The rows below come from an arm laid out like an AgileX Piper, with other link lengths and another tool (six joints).
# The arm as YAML. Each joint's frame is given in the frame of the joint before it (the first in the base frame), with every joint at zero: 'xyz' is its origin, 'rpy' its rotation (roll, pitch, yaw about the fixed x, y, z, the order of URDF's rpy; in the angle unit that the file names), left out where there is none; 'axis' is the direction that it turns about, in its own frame. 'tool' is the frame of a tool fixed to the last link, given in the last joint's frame.
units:
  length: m
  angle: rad
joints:
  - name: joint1
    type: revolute
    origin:
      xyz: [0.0, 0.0, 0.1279]
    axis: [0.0, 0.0, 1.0]
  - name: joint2
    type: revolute
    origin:
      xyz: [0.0, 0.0, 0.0]
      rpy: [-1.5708, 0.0, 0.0]
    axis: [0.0, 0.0, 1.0]
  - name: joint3
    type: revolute
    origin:
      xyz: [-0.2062, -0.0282, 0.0]
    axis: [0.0, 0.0, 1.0]
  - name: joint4
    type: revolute
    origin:
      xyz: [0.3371, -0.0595, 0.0]
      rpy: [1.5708, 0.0, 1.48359]
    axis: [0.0, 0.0, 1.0]
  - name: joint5
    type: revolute
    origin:
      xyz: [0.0, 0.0, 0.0]
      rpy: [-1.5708, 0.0, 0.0]
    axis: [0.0, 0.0, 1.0]
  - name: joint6
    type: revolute
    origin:
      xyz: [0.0, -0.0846, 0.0]
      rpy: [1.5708, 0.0, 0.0]
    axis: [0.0, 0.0, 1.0]
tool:
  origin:
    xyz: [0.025, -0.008, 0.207]
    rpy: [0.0, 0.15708, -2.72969]
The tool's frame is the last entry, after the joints.
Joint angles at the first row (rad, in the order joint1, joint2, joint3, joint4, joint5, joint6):
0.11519, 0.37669, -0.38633, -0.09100, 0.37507, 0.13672
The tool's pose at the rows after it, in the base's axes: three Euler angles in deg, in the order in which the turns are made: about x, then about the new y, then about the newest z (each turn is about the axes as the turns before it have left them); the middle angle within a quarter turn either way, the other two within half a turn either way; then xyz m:
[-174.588 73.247 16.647 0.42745 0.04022 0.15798]
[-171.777 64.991 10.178 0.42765 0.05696 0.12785]
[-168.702 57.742 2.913 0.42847 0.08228 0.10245]
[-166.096 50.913 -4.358 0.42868 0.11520 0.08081]
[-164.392 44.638 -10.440 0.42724 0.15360 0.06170]
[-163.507 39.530 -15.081 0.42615 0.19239 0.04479]
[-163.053 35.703 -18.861 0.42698 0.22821 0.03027]
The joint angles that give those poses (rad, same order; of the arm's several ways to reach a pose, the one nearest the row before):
0.13914, 0.53225, -0.49495, -0.08761, 0.48762, 0.09717
0.18266, 0.69613, -0.59833, -0.08430, 0.57097, 0.05458
0.24346, 0.86202, -0.70531, -0.08165, 0.63402, 0.01119
0.31892, 1.03314, -0.82625, -0.07944, 0.69408, -0.02938
0.40321, 1.20459, -0.95792, -0.07876, 0.75251, -0.05222
0.48240, 1.37040, -1.09350, -0.07860, 0.80093, -0.06091
0.54847, 1.52623, -1.23033, -0.07814, 0.84011, -0.06833

